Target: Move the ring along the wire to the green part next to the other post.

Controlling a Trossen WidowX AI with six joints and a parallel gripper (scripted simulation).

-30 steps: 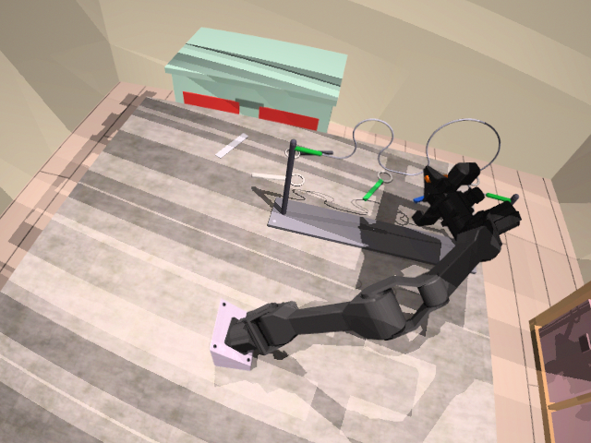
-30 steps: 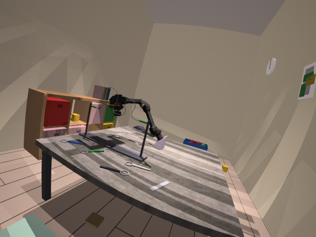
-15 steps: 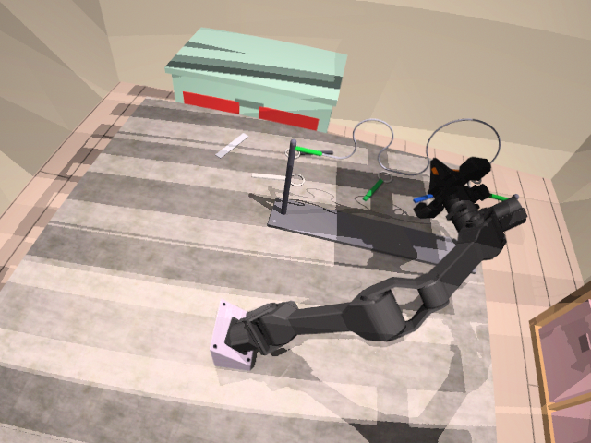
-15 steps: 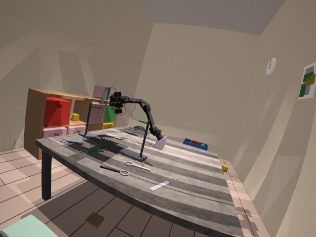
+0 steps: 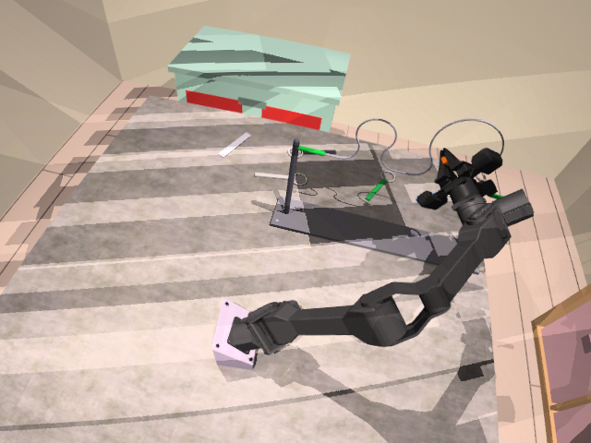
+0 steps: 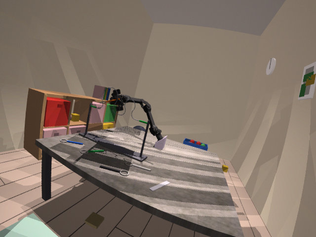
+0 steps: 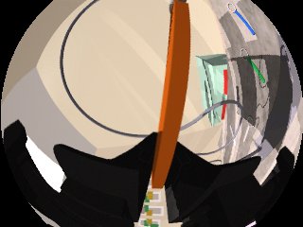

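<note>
My gripper tip is now 80 mm to the left of the ring with orange handle and 40 mm above it. Also, from my gripper tip: flat white strip 280 mm ahead, 560 mm to the left, 380 mm below.
</note>
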